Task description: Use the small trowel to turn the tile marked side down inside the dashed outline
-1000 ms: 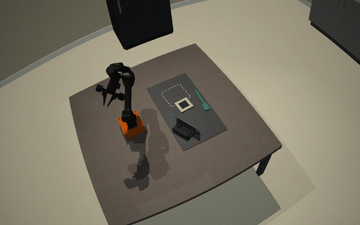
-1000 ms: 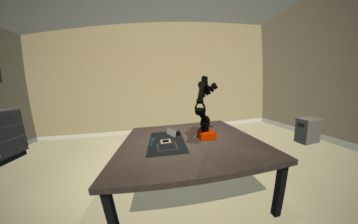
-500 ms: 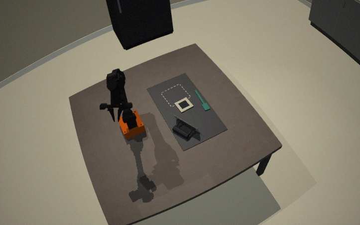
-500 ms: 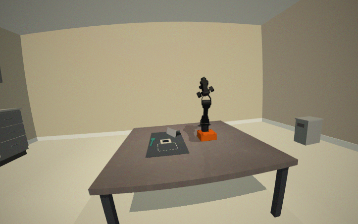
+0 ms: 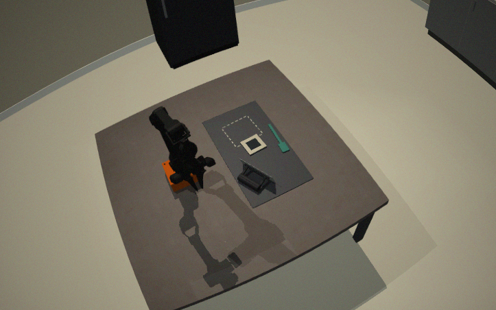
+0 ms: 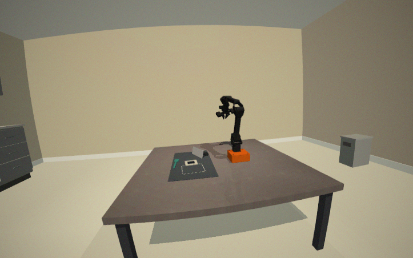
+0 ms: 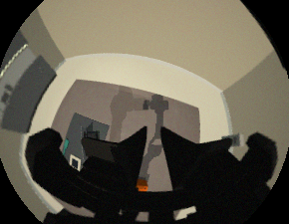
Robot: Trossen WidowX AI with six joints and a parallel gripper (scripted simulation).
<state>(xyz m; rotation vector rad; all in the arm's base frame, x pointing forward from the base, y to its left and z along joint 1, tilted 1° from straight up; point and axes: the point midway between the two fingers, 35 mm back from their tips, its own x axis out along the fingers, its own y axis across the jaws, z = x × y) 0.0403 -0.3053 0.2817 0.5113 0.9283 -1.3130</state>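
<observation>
Now: the small trowel 300 mm below my gripper tip, 290 mm ahead of it and 140 mm to the left of it. Also, from my gripper tip: tile (370 mm ahead, 360 mm to the left, 320 mm below); teal trowel (500 mm ahead, 320 mm to the left, 320 mm below).
</observation>
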